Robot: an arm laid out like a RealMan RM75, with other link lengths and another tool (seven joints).
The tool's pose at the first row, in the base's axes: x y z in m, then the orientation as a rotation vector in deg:
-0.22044 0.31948 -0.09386 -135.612 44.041 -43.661
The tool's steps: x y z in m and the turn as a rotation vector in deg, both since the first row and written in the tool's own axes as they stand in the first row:
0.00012 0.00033 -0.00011 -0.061 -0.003 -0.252
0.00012 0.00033 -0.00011 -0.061 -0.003 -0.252
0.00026 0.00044 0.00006 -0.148 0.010 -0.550
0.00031 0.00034 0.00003 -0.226 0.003 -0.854
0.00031 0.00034 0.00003 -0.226 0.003 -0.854
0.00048 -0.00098 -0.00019 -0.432 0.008 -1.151
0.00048 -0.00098 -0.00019 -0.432 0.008 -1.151
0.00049 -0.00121 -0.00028 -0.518 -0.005 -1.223
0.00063 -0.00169 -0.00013 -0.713 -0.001 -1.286
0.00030 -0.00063 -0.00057 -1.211 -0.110 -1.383
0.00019 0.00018 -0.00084 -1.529 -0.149 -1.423
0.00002 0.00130 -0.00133 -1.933 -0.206 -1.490
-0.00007 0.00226 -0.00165 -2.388 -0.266 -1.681
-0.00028 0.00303 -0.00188 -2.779 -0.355 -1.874
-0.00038 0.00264 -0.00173 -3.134 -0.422 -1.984
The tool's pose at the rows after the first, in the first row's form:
-0.22054 0.31914 -0.09395 -135.807 43.789 -43.749
-0.22054 0.31914 -0.09395 -135.807 43.789 -43.749
-0.22038 0.31902 -0.09409 -136.046 43.505 -43.869
-0.22033 0.31905 -0.09399 -136.284 43.201 -43.970
-0.22033 0.31905 -0.09399 -136.284 43.201 -43.970
-0.21990 0.31979 -0.09295 -136.630 42.979 -44.055
-0.21990 0.31979 -0.09295 -136.630 42.979 -44.055
-0.21987 0.31992 -0.09274 -136.749 42.939 -44.050
-0.21951 0.32021 -0.09249 -136.957 42.977 -44.039
-0.22039 0.31955 -0.09296 -137.477 43.094 -43.836
-0.22092 0.31897 -0.09332 -137.791 43.207 -43.734
-0.22174 0.31815 -0.09374 -138.200 43.329 -43.602
-0.22234 0.31745 -0.09415 -138.724 43.336 -43.505
-0.22290 0.31698 -0.09454 -139.197 43.292 -43.385
-0.22274 0.31736 -0.09444 -139.588 43.333 -43.267

